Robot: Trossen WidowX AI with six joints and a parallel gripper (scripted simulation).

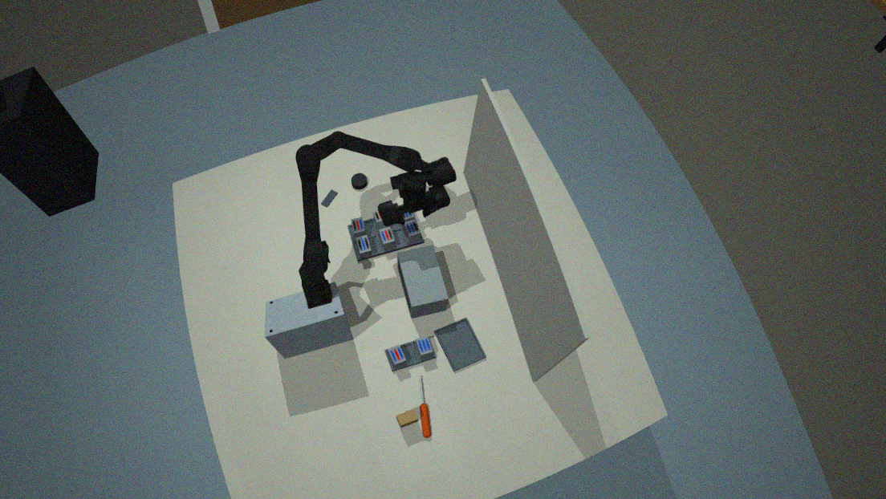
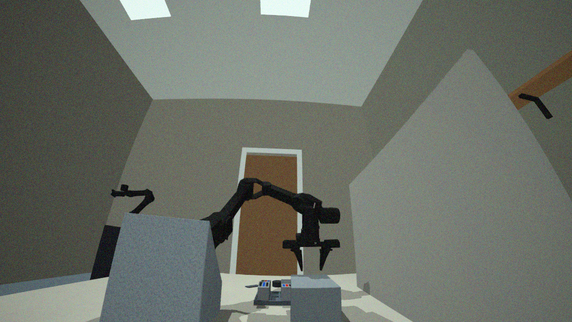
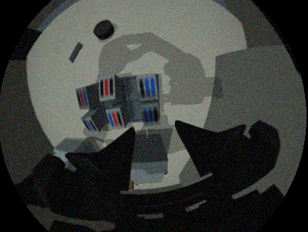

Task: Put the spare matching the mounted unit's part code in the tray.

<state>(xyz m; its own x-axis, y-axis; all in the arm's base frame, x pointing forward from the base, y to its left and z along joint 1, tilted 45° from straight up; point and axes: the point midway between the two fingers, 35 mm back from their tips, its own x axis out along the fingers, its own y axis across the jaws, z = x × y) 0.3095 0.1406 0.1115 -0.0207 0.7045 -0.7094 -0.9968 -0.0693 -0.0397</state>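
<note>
Right now the grey tray is 20 mm ahead of my gripper tip, 360 mm to the right of it and 90 mm below it. From my gripper tip the other things lie so: grey block (30 mm behind, 160 mm to the right, 50 mm below); then black disc (110 mm behind, 230 mm to the left, 90 mm below); then tall grey panel (210 mm ahead, 180 mm to the right, 130 mm above).
</note>
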